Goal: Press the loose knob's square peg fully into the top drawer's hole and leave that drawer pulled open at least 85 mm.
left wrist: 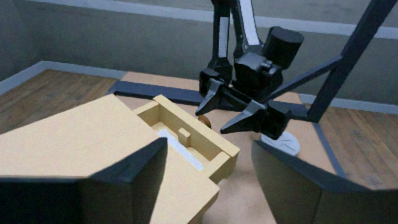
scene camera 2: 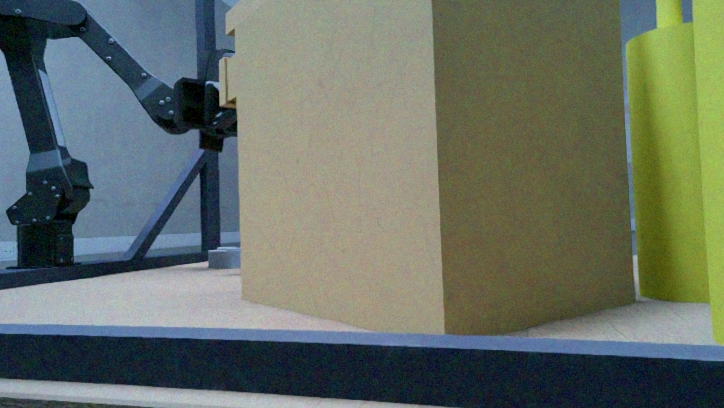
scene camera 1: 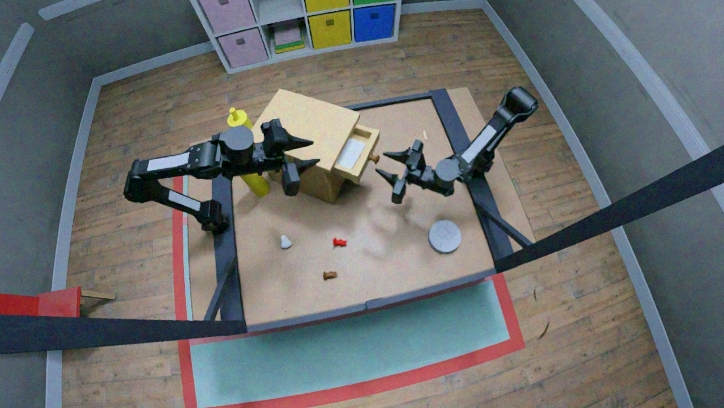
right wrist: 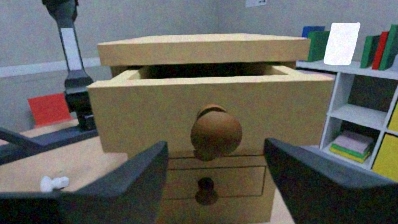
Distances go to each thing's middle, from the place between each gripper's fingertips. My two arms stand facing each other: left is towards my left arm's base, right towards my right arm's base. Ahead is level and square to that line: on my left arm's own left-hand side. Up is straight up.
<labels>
I see my left gripper (scene camera 1: 317, 151) 130 mm above the drawer (scene camera 1: 370, 137), 100 mm short of it and 70 mm to the left of it. Also, from my left hand: grey disc (scene camera 1: 444, 236) 370 mm to the right, 340 mm below, 190 mm behind.
Now: right hand (scene camera 1: 379, 161) 11 cm short of the drawer and 15 cm to the right of it. The rest, counted from my right hand: grey disc 18 cm behind, 15 cm to the right, 20 cm below.
</labels>
